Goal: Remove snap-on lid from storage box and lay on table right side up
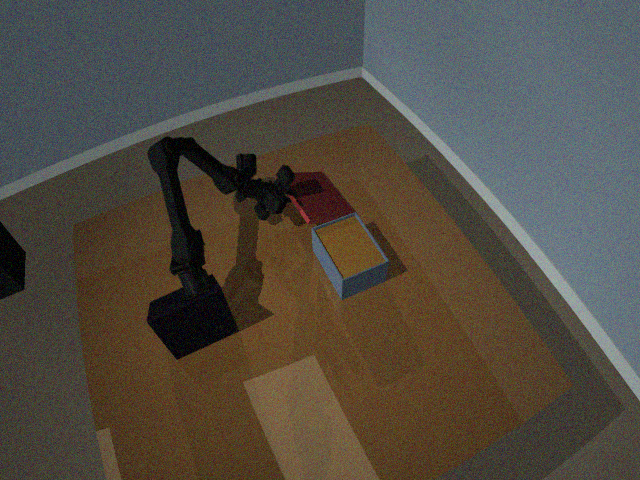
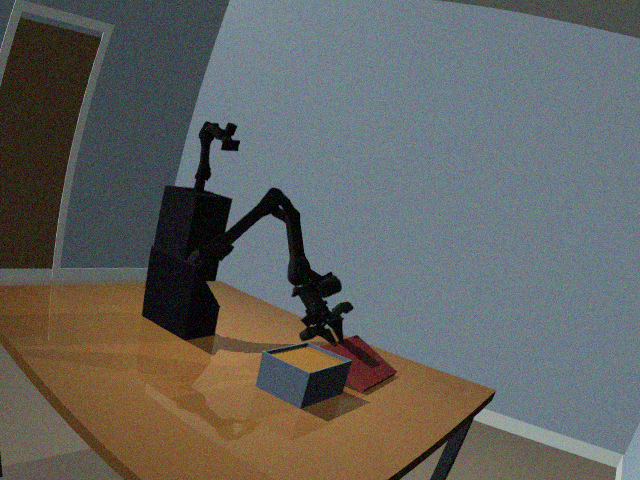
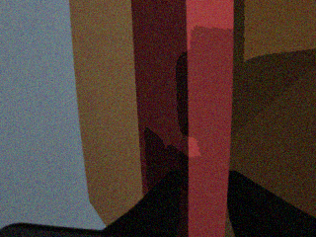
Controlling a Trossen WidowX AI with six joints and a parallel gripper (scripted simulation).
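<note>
Now: the red lid 80 mm ahead of my gripper tip, 30 mm below it and 10 mm to the left of it. From my gripper tip the other things lie so: blue-grey storage box: 270 mm to the right, 60 mm ahead, 20 mm below.
</note>
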